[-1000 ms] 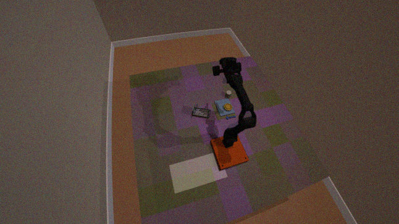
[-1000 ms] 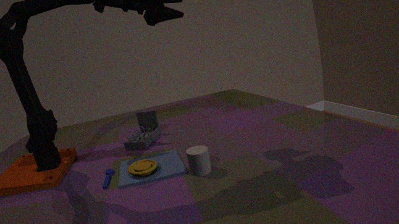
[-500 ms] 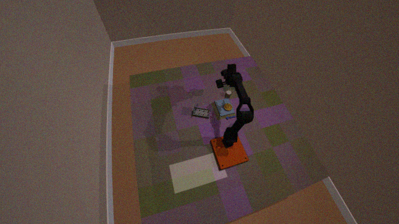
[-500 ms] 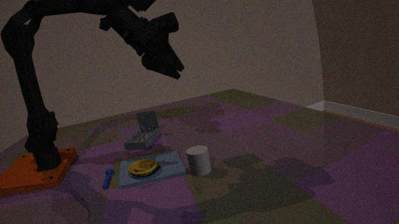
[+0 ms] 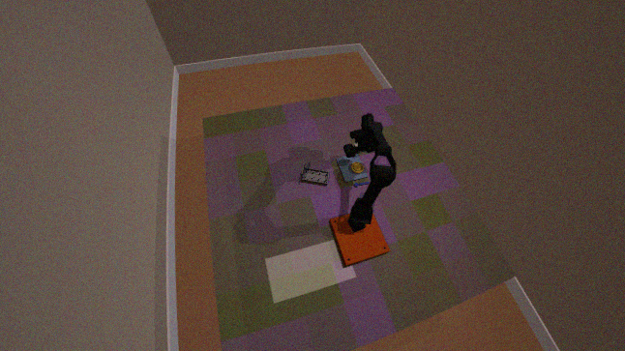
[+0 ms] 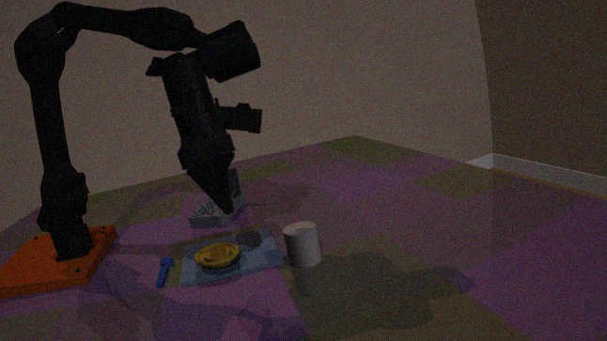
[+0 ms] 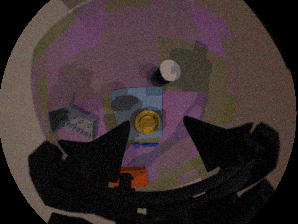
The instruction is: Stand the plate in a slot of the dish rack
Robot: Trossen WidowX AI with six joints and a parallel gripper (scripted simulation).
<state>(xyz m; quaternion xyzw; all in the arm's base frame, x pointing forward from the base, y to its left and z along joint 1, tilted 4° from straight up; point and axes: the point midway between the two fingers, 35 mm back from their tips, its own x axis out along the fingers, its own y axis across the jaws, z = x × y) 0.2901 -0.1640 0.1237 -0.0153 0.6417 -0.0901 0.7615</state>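
The yellow plate lies 3 cm behind my gripper tip, 2 cm to the left of it and 7 cm below it. Also, from my gripper tip: blue spoon 12 cm behind, 4 cm to the left, 9 cm below; cup 8 cm ahead, 5 cm to the right, 7 cm below; blue mat 1 cm behind, 4 cm to the left, 9 cm below.
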